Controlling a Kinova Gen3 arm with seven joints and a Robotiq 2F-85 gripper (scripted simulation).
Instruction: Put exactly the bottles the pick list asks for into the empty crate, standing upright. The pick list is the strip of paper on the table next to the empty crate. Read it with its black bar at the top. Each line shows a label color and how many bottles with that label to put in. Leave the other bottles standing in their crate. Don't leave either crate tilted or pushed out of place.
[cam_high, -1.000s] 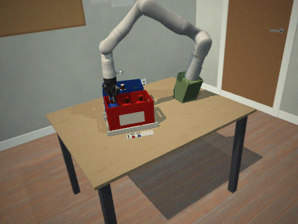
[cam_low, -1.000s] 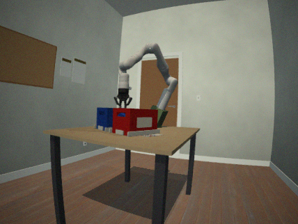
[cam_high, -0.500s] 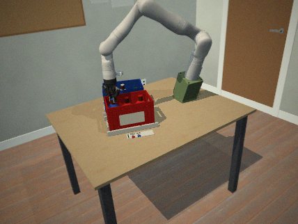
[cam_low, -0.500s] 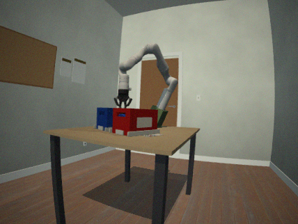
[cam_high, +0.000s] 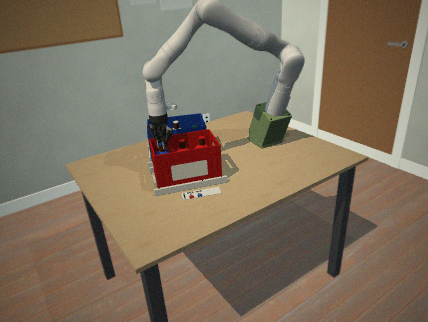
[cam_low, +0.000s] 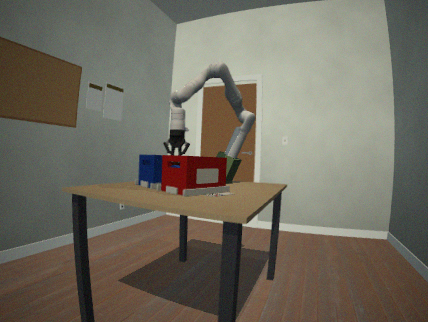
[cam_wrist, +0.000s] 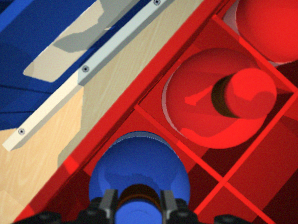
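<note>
Right now my hand is 7 cm above the blue-label bottle. The rest, counted from my hand: red crate: 7 cm behind, 6 cm to the left, 8 cm below; blue crate: 13 cm behind, 17 cm to the right, 8 cm below; green-label bottle: 20 cm behind, 10 cm to the right, 7 cm below.
</note>
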